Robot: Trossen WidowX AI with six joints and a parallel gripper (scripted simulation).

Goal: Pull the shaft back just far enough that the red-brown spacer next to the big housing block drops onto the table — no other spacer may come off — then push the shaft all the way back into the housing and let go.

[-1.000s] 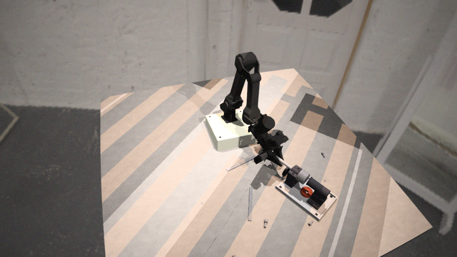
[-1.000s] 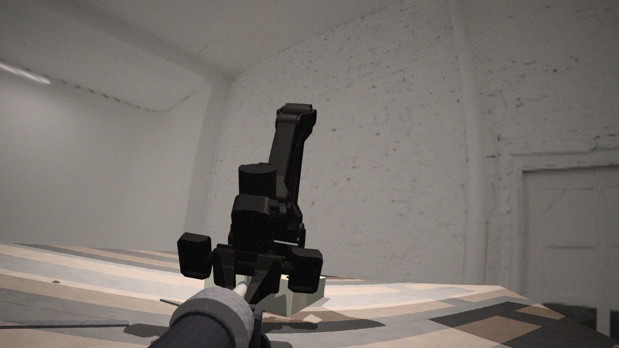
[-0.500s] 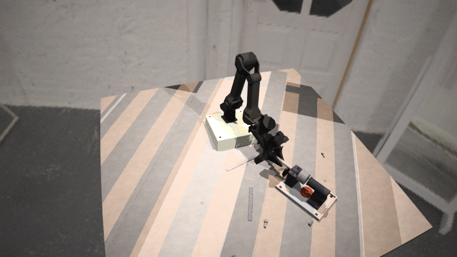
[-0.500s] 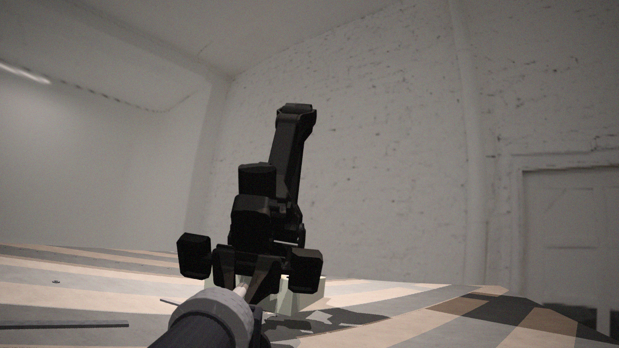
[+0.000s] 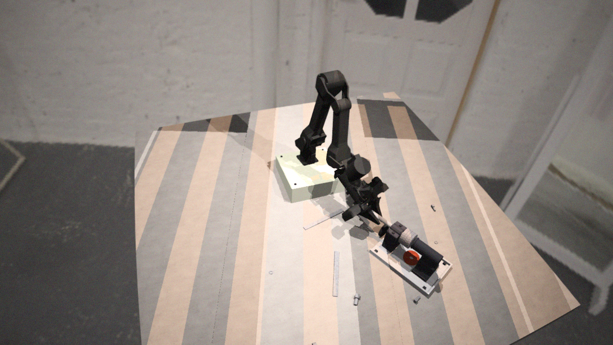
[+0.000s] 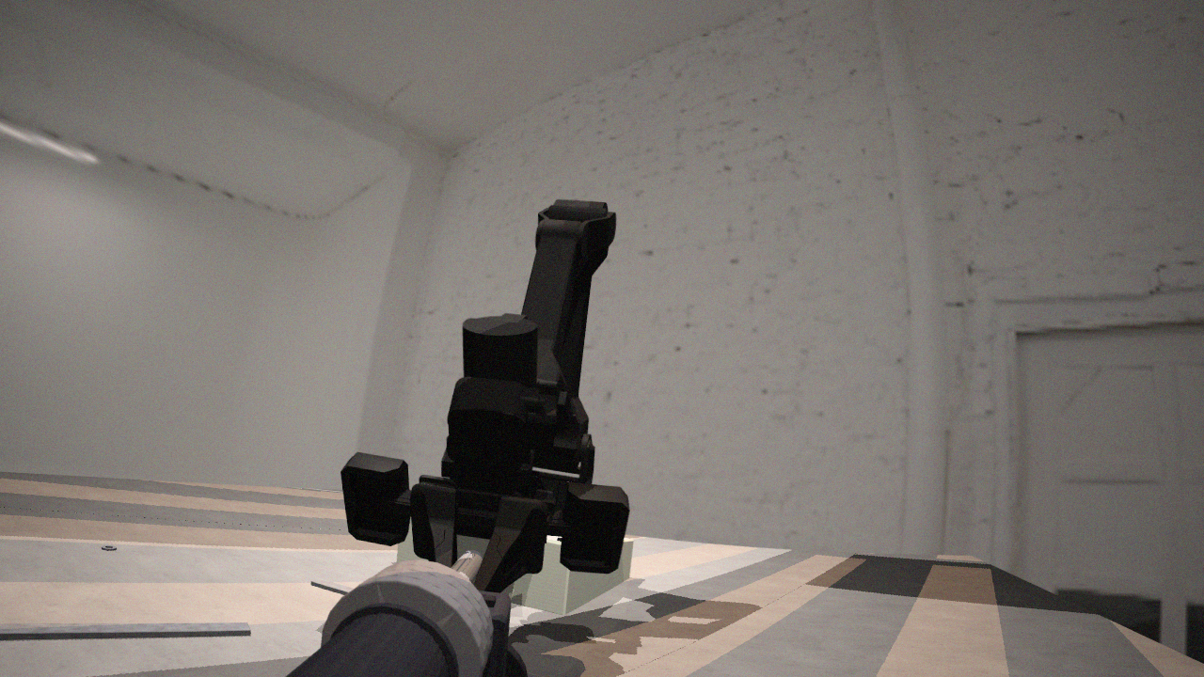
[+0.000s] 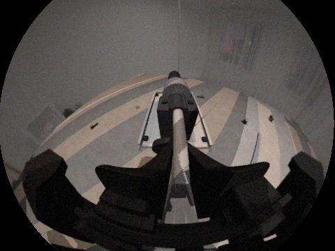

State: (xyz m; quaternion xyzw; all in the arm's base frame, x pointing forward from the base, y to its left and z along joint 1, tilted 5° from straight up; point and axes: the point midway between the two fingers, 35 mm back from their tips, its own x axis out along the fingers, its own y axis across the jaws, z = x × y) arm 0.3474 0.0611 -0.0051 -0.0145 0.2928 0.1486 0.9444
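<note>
The red-brown spacer lies 130 mm ahead of my gripper tip, 50 mm below it and 40 mm to the left of it. The rest, counted from my gripper tip: pale shaft 40 mm ahead, 20 mm above, 10 mm to the left.
</note>
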